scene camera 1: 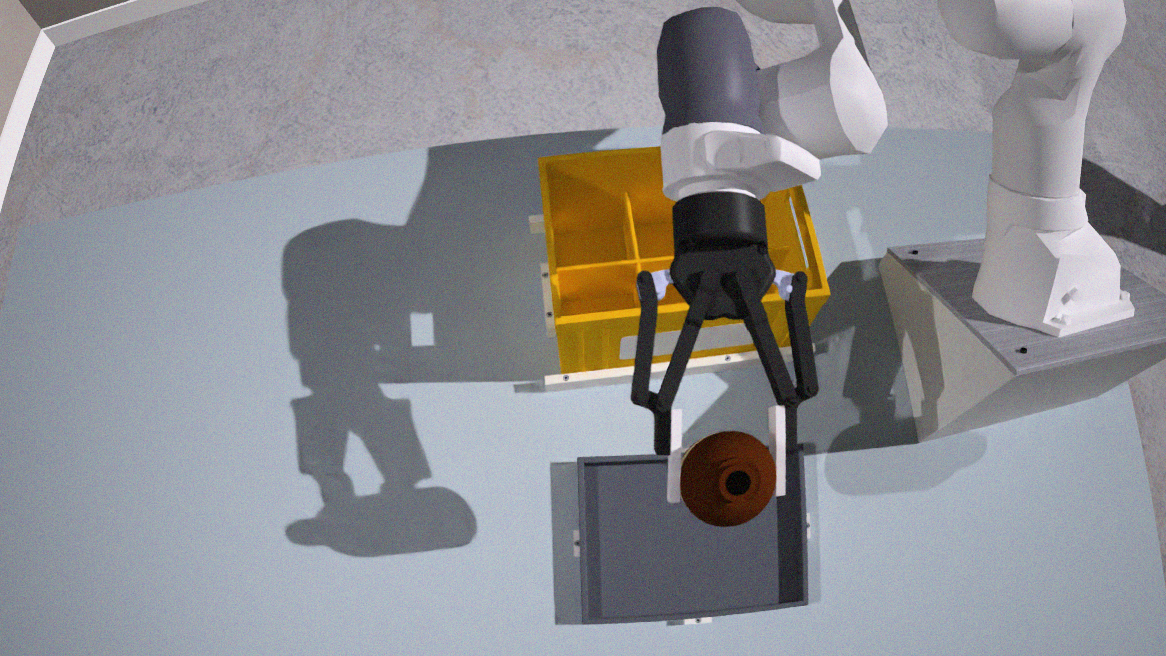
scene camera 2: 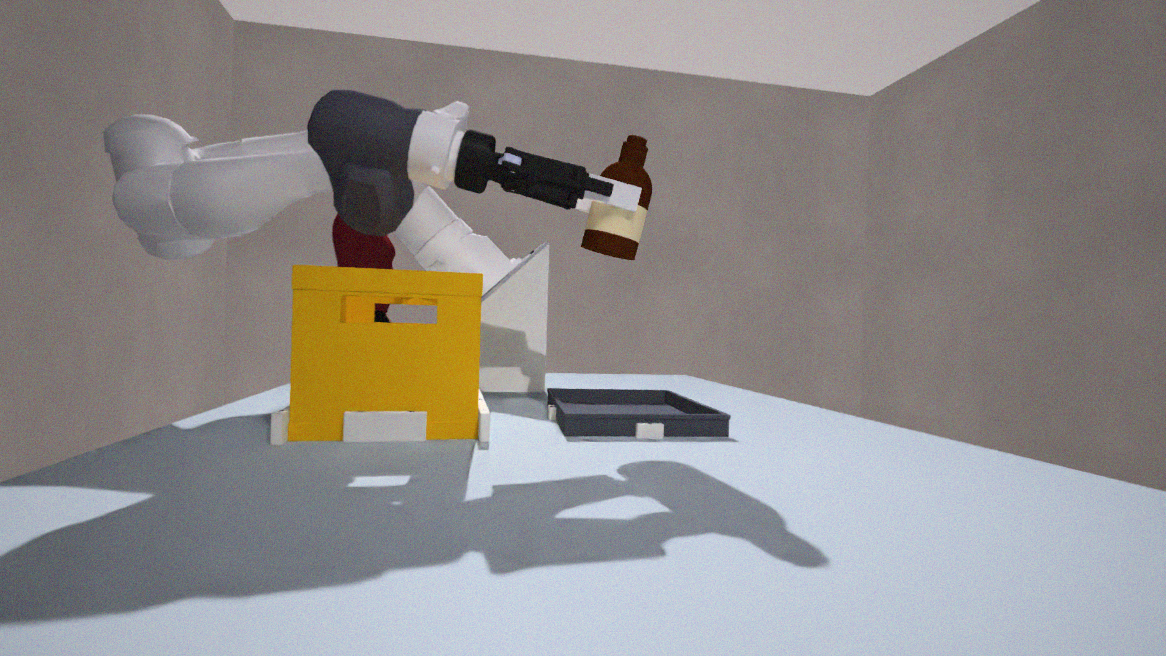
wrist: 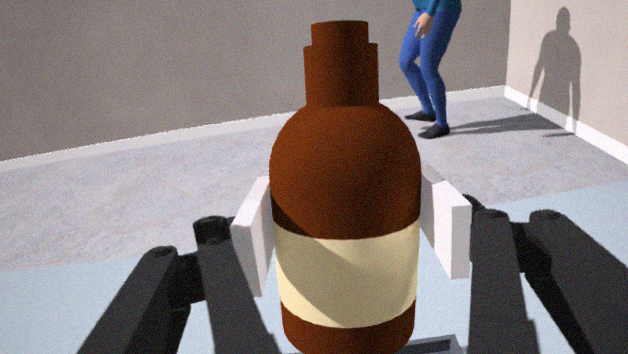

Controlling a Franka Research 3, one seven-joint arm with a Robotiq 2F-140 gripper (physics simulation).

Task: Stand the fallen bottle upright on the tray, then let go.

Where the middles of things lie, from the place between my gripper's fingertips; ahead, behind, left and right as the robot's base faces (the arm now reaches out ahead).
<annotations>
The brown bottle (scene camera 1: 727, 478) lies 2 cm to the right of my hand and 1 cm above it. Also, from my hand: pale rail (scene camera 1: 613, 376) 27 cm below, 19 cm to the right, 1 cm behind.
</annotations>
